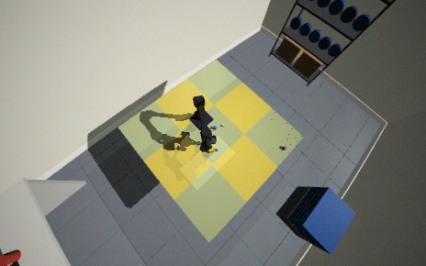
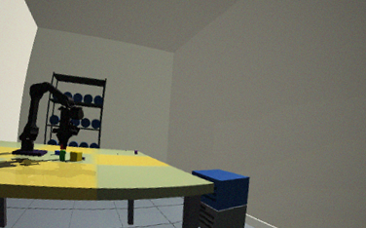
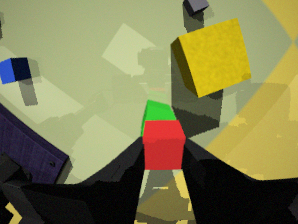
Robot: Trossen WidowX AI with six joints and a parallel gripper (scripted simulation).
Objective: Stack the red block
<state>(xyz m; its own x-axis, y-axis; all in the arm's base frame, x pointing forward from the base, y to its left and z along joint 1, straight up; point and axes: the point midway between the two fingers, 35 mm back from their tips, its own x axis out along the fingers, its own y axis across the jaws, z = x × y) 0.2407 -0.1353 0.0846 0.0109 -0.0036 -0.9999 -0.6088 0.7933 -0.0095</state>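
The red block lies right at my gripper tip. Round my gripper tip: yellow block (7 cm ahead, 4 cm below); then blue block (6 cm behind, 18 cm to the left, 5 cm below); then purple block (54 cm ahead, 54 cm to the left, 5 cm below).
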